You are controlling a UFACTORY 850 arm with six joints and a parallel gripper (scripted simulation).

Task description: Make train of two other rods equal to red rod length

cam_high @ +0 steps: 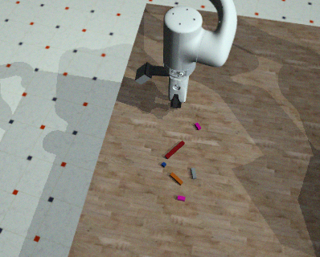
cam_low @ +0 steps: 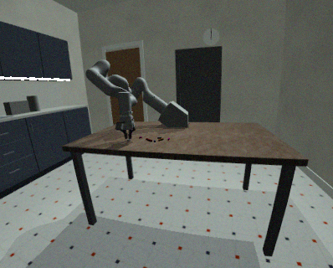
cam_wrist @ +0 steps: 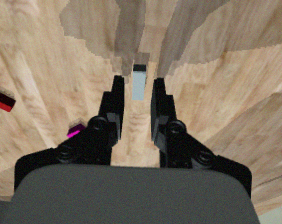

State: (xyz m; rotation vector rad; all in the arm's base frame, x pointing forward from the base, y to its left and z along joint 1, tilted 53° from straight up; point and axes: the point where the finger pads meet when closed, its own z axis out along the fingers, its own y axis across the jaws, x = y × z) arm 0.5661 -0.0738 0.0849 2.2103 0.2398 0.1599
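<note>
The grey rod lies 30 mm below my hand. Round my hand: blue rod: 200 mm to the left, 30 mm below, 10 mm behind; orange rod: 240 mm to the left, 60 mm behind, 30 mm below; red rod: 150 mm to the left, 30 mm below, 30 mm behind.
</note>
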